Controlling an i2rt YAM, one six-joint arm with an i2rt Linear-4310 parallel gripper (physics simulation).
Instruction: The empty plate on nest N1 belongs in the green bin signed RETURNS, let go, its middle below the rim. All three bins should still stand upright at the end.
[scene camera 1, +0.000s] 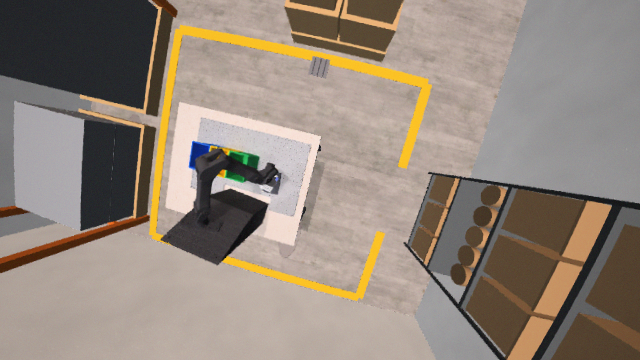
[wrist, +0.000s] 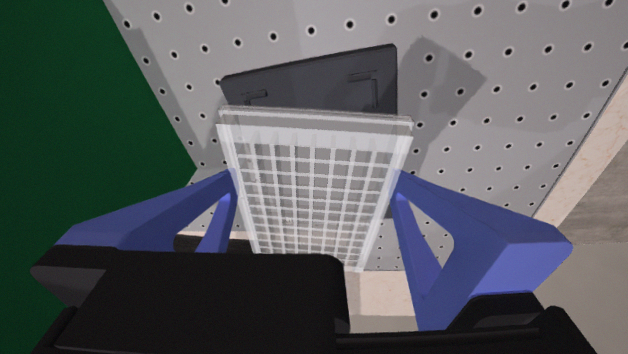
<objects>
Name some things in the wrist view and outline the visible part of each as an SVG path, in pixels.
The gripper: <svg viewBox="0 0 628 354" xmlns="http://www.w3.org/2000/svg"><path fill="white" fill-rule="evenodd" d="M30 268L33 278L68 306L68 308L62 310L30 354L597 354L563 308L549 306L544 309L533 294L533 291L573 250L572 243L554 225L435 185L401 170L392 194L390 206L418 331L350 333L344 267L341 261L333 256L326 254L226 253L238 200L231 173L228 169L192 185L73 225ZM408 200L452 235L454 249L443 269L424 239ZM219 200L209 227L195 252L175 252L173 243L177 233Z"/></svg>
A green bin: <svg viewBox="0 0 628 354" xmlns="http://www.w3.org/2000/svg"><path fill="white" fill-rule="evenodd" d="M103 0L0 0L0 354L30 354L62 310L68 308L67 305L33 278L30 268L73 225L183 188L197 170Z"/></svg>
A gridded plate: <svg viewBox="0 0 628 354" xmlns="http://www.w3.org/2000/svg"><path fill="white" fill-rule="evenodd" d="M222 104L218 109L220 118L216 122L216 128L228 171L231 173L237 192L237 202L252 252L266 254L326 254L340 260L344 271L362 273L414 137L411 131L414 125L412 116L330 109Z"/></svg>
</objects>
